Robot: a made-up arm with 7 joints.
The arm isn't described. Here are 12 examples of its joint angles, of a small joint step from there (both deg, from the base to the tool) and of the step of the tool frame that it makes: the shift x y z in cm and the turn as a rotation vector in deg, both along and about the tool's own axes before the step.
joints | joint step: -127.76 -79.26 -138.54 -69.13 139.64 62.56 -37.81 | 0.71 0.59 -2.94 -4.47 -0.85 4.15 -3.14
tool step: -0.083 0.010 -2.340 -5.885 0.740 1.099
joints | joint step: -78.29 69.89 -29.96 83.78 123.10 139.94 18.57 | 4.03 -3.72 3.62 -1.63 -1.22 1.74 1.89
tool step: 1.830 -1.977 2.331 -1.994 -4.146 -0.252
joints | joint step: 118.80 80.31 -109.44 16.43 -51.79 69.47 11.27 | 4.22 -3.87 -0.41 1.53 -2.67 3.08 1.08
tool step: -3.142 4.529 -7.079 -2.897 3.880 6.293
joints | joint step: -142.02 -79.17 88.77 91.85 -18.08 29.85 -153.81 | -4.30 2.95 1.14 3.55 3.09 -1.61 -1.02
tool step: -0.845 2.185 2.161 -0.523 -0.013 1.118
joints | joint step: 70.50 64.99 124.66 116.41 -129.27 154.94 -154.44 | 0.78 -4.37 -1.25 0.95 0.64 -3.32 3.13
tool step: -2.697 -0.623 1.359 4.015 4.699 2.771
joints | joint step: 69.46 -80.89 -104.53 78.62 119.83 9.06 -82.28 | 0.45 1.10 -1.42 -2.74 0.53 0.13 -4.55
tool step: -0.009 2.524 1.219 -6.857 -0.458 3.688
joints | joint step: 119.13 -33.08 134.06 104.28 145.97 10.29 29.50 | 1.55 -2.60 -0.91 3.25 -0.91 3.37 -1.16
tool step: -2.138 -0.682 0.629 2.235 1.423 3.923
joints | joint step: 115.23 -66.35 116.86 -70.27 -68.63 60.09 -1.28 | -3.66 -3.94 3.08 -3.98 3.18 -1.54 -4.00
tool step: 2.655 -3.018 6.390 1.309 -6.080 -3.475
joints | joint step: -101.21 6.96 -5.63 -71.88 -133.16 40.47 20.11 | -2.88 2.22 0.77 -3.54 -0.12 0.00 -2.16
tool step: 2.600 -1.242 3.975 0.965 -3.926 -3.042
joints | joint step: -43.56 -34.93 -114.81 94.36 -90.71 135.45 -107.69 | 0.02 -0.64 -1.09 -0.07 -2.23 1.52 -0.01
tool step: 0.044 -0.106 0.319 -1.795 -1.385 1.601
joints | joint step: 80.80 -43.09 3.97 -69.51 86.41 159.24 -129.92 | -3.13 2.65 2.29 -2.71 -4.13 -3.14 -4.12
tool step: 4.145 3.046 1.474 -0.041 -5.860 5.283
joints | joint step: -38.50 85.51 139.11 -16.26 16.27 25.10 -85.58 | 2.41 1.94 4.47 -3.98 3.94 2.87 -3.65
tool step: -0.640 3.896 2.109 -0.176 -8.970 7.163
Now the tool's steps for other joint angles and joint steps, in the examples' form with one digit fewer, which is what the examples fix.
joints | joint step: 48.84 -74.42 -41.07 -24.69 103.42 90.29 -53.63 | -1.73 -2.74 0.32 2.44 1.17 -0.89 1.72
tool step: -1.50 -4.98 2.01 1.50 -1.45 -5.98
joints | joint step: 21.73 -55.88 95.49 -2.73 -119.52 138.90 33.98 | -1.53 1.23 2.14 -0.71 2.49 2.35 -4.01
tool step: -0.18 1.01 2.50 -2.34 -3.80 4.07
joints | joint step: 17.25 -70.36 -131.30 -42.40 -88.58 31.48 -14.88 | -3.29 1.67 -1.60 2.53 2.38 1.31 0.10
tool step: -3.26 3.45 -3.89 -3.06 1.12 6.14
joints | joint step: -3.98 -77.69 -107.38 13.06 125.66 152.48 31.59 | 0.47 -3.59 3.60 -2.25 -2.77 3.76 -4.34
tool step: -4.77 -2.01 1.54 -3.89 0.05 -0.65
